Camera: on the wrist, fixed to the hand. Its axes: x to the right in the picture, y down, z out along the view.
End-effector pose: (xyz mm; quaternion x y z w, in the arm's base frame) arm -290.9 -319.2 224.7 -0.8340 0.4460 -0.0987 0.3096
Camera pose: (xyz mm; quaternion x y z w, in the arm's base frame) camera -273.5 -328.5 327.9 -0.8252 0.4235 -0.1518 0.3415
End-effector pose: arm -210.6 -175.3 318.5 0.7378 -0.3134 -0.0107 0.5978
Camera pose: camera -143.7 -103.9 280.2 0.7782 -0.2782 0.0075 0.5630
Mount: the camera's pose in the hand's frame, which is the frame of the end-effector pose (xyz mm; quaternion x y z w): 6.1 -70.5 -77.7 0.0552 0.0240 -0.0281 0.9978
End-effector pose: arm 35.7 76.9 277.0 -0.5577 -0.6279 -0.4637 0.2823
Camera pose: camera -46.1 13.5 295.4 -0.5121 -0.6610 -0.4493 0.3145
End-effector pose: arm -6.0 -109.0 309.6 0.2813 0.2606 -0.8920 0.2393
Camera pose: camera -21.6 -11.3 274.2 0.3080 0.2244 -0.9044 0.1919
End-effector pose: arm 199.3 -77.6 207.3 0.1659 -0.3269 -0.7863 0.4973
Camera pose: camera 194.6 -89.6 103.0 0.2210 -0.3530 -0.7765 0.4728
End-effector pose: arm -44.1 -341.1 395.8 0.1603 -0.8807 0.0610 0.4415
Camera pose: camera 35.1 -389.5 445.1 0.2076 -0.8603 0.1009 0.4545
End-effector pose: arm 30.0 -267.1 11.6 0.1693 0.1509 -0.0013 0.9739
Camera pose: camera 9.2 -307.6 -83.1 0.2185 0.1786 -0.0329 0.9588
